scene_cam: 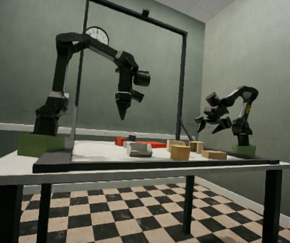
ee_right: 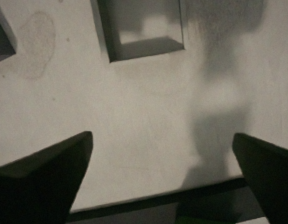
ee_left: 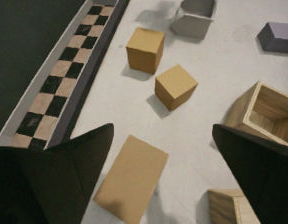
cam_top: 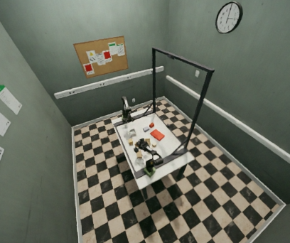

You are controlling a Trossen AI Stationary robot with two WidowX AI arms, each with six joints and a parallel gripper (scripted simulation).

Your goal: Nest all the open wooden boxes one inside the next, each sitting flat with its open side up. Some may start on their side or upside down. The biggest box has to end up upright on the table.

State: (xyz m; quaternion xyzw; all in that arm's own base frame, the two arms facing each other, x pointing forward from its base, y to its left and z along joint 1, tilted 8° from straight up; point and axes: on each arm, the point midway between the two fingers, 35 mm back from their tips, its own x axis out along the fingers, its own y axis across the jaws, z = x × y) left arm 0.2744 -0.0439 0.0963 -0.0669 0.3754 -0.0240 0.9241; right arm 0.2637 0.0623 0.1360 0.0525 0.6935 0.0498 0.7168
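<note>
The flat brown box is 13 cm below my left hand, 3 cm ahead of it and 2 cm to the left of it. The rest, counted from my left hand: grey open box: 36 cm to the right, 12 cm below, 2 cm behind; flat red block: 34 cm behind, 16 cm to the right, 13 cm below; grey block: 34 cm to the right, 23 cm behind, 13 cm below.
</note>
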